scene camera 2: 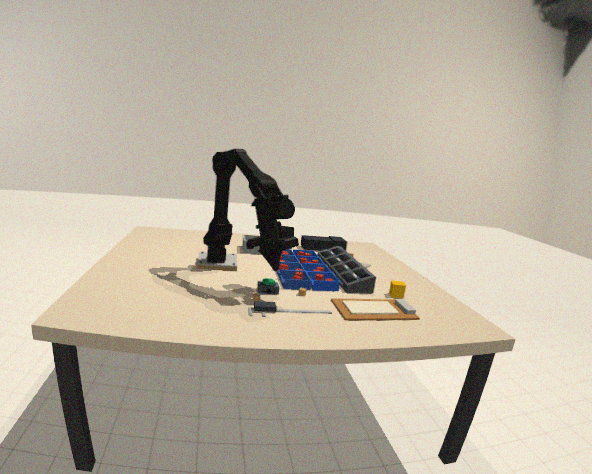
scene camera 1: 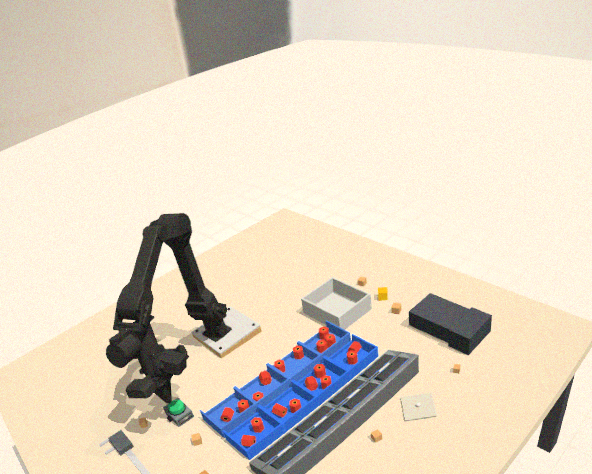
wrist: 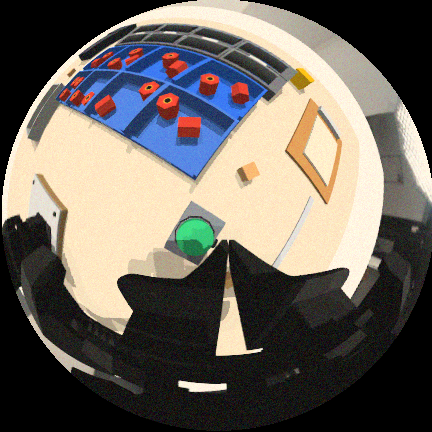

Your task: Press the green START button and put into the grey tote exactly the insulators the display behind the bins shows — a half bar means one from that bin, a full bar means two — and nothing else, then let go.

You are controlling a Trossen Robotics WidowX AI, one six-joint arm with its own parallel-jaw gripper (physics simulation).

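Pixels of known places: gripper, fingertip midpoint: (scene camera 2: pixel 276 270) (scene camera 1: pixel 169 402) (wrist: pixel 226 244); arm's base, link origin: (scene camera 2: pixel 215 260) (scene camera 1: pixel 217 331) (wrist: pixel 43 233).
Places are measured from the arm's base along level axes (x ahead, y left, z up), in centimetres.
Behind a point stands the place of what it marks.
My gripper (scene camera 1: pixel 170 400) @[x 16.5, y -28.1, z 5.2 cm] (scene camera 2: pixel 277 268) @[x 16.5, y -28.1, z 5.2 cm] (wrist: pixel 226 244) @[x 16.5, y -28.1, z 5.2 cm] is shut and empty, pointing down close to the green button (scene camera 1: pixel 176 406) @[x 15.5, y -26.4, z 1.7 cm] (scene camera 2: pixel 269 282) @[x 14.7, y -28.3, z 1.4 cm] (wrist: pixel 194 236) @[x 15.1, y -26.1, z 1.8 cm]; whether the tips touch it, I cannot tell. Blue bins (scene camera 1: pixel 295 425) (scene camera 2: pixel 325 286) (wrist: pixel 200 157) in two rows hold red insulators (scene camera 1: pixel 257 425) (scene camera 2: pixel 298 275) (wrist: pixel 189 127). The dark grey display (scene camera 1: pixel 411 366) @[x 54.5, y 15.6, z 2.1 cm] (scene camera 2: pixel 360 286) @[x 45.8, y -26.9, z 0.1 cm] (wrist: pixel 272 93) @[x 41.2, y -26.1, z -0.1 cm] stands behind the bins, with thin pale streaks on its dark windows; I cannot read clear half or full bars. The grey tote (scene camera 1: pixel 320 313) @[x 21.0, y 21.0, z 1.2 cm] looks empty in scene camera 1.
A black block (scene camera 1: pixel 450 322) @[x 55.0, y 33.6, z 3.0 cm] (scene camera 2: pixel 324 243) @[x 51.9, y 31.4, z 1.7 cm] stands beyond the bins. A caliper (scene camera 1: pixel 121 442) @[x 12.0, y -42.4, z -0.3 cm] (scene camera 2: pixel 265 306) @[x 10.7, y -44.1, z -0.3 cm] lies near the button. A brown clipboard (scene camera 2: pixel 340 310) @[x 32.8, y -43.5, z -1.7 cm] (wrist: pixel 300 136) @[x 38.9, y -35.3, z -1.6 cm], a yellow cube (scene camera 2: pixel 397 289) @[x 57.4, y -32.0, z 0.7 cm] (wrist: pixel 302 79) @[x 56.1, y -30.1, z 1.0 cm], another yellow cube (scene camera 1: pixel 382 293) @[x 29.8, y 38.3, z 0.2 cm] near the tote and small orange cubes (scene camera 1: pixel 196 439) @[x 26.0, y -29.3, z -0.3 cm] lie around.
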